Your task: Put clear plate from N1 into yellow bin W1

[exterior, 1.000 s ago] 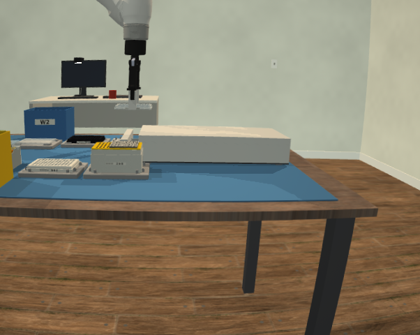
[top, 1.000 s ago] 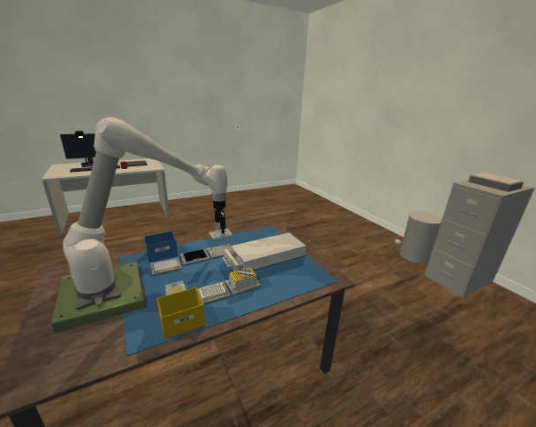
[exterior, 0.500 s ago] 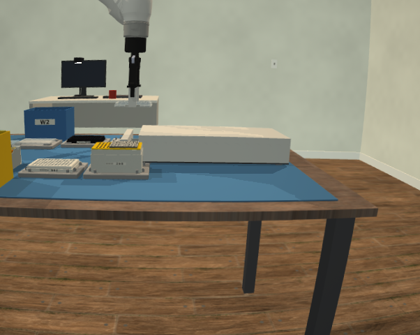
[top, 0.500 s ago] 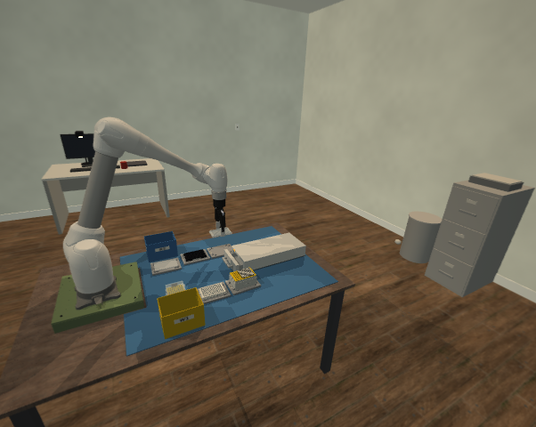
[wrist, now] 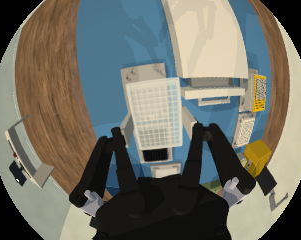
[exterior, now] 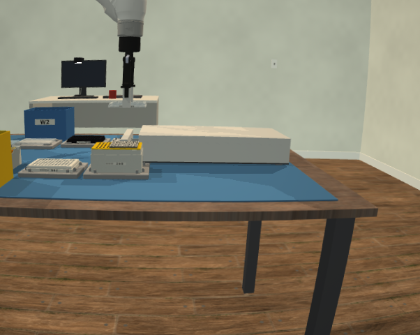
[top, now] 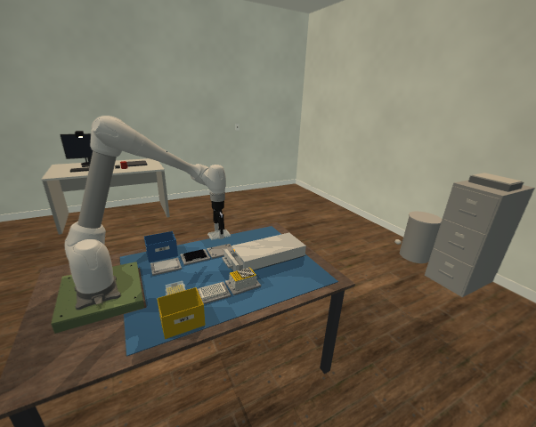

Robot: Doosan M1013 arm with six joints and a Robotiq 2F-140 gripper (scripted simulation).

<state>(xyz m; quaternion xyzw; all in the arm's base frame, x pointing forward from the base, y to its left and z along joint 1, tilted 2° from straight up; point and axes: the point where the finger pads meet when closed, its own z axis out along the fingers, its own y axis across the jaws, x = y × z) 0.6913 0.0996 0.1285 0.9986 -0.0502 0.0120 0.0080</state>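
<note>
My hand is 450 mm to the left of the yellow bin W1, 390 mm past it and 130 mm above it. The rest, counted from my hand: clear plate 20 mm below; grey nest 160 mm below, 20 mm to the left, 20 mm ahead; black plate 150 mm below, 150 mm behind, 40 mm to the left.
</note>
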